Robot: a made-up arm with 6 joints. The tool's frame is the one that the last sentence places.
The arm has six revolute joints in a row. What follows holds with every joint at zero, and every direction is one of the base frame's.
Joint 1 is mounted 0.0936 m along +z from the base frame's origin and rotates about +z.
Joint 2 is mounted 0.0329 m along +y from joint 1 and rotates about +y.
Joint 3 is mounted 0.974 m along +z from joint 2 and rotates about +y.
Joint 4 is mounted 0.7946 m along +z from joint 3 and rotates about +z.
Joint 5 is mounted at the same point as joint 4 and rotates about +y.
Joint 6 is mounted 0.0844 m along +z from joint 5 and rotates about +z.
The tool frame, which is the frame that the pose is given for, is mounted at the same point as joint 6; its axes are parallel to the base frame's.
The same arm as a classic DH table. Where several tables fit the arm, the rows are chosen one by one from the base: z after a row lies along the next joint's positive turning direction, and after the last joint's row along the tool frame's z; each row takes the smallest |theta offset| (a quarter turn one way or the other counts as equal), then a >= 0, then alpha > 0; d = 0 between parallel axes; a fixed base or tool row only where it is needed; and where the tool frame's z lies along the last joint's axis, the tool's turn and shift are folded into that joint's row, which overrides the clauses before.
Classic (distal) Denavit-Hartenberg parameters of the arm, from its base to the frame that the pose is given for. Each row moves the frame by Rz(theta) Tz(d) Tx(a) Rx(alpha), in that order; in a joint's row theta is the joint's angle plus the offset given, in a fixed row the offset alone. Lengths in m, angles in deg.
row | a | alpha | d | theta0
joint 1 | 0 | -90 | 0.0936 | 0
joint 2 | 0.974 | 0 | 0 | -90
joint 3 | 0 | 90 | 0.0329 | 90
joint 4 | 0 | -90 | 0.7946 | 0
joint 5 | 0 | 90 | 0 | 0
joint 6 | 0 | 0 | 0.0844 | 0

